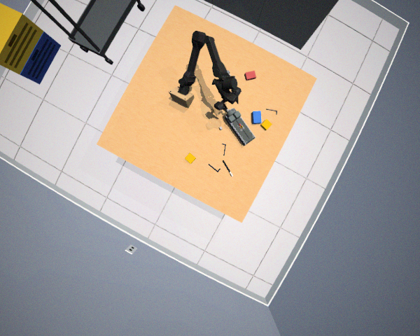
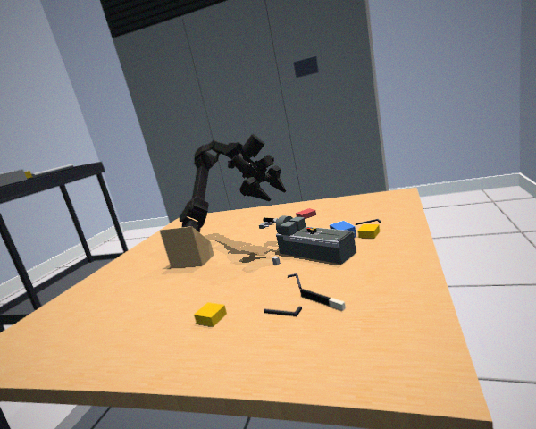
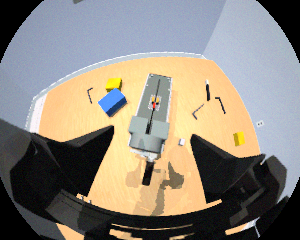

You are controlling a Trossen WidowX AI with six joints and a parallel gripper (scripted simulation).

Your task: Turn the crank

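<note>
Now: the dark crank handle 6 cm behind my gripper tip, 2 cm to the left of it and 9 cm below it. Also, from my gripper tip: small grey cube (2 cm behind, 11 cm to the right, 19 cm below); blue block (19 cm ahead, 8 cm to the left, 18 cm below); red pointer (9 cm ahead, 4 cm to the right, 12 cm below).
</note>
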